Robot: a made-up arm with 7 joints. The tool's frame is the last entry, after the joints.
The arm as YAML. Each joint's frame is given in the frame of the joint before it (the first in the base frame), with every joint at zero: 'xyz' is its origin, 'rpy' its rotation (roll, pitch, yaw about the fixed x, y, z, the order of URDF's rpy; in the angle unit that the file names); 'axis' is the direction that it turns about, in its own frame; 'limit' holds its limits. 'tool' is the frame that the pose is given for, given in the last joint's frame.
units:
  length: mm
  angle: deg
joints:
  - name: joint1
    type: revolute
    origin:
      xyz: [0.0, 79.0, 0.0]
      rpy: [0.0, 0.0, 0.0]
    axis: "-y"
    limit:
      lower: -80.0
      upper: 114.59
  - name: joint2
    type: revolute
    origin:
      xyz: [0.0, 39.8, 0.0]
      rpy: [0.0, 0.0, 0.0]
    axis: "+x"
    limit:
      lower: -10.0
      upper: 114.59
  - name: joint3
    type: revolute
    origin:
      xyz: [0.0, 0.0, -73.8]
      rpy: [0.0, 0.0, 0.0]
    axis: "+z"
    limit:
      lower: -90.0
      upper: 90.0
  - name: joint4
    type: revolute
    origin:
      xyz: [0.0, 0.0, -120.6]
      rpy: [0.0, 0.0, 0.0]
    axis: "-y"
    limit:
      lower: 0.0
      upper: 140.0
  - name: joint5
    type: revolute
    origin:
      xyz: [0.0, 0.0, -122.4]
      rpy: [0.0, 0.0, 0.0]
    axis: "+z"
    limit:
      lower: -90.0
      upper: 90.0
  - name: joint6
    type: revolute
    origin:
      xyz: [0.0, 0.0, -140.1]
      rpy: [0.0, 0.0, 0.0]
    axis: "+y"
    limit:
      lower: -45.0
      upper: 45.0
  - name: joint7
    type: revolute
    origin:
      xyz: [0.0, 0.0, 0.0]
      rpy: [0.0, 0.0, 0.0]
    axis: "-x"
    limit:
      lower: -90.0
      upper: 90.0
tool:
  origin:
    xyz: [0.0, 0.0, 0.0]
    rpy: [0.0, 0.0, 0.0]
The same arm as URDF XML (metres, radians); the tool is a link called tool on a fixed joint. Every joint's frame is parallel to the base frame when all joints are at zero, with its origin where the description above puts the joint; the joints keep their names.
<robot name="arm">
<joint name="joint1" type="revolute"><parent link="base_link"/><child link="link1"/><origin xyz="0 0.079 0"/><axis xyz="0 -1 0"/><limit lower="-1.3963" upper="2"/></joint>
<joint name="joint2" type="revolute"><parent link="link1"/><child link="link2"/><origin xyz="0 0.0398 0"/><axis xyz="1 0 0"/><limit lower="-0.1745" upper="2"/></joint>
<joint name="joint3" type="revolute"><parent link="link2"/><child link="link3"/><origin xyz="0 0 -0.0738"/><axis xyz="0 0 1"/><limit lower="-1.5708" upper="1.5708"/></joint>
<joint name="joint4" type="revolute"><parent link="link3"/><child link="link4"/><origin xyz="0 0 -0.1206"/><axis xyz="0 -1 0"/><limit lower="0" upper="2.4435"/></joint>
<joint name="joint5" type="revolute"><parent link="link4"/><child link="link5"/><origin xyz="0 0 -0.1224"/><axis xyz="0 0 1"/><limit lower="-1.5708" upper="1.5708"/></joint>
<joint name="joint6" type="revolute"><parent link="link5"/><child link="link6"/><origin xyz="0 0 -0.1401"/><axis xyz="0 1 0"/><limit lower="-0.7854" upper="0.7854"/></joint>
<joint name="joint7" type="revolute"><parent link="link6"/><child link="link7"/><origin xyz="0 0 0"/><axis xyz="-1 0 0"/><limit lower="-1.5708" upper="1.5708"/></joint>
<joint name="tool_joint" type="fixed"><parent link="link7"/><child link="tool"/><origin xyz="0 0 0"/></joint>
<link name="base_link"/>
<link name="link1"/>
<link name="link2"/>
<link name="link3"/>
<link name="link4"/>
<link name="link5"/>
<link name="link6"/>
<link name="link7"/>
<link name="tool"/>
</robot>

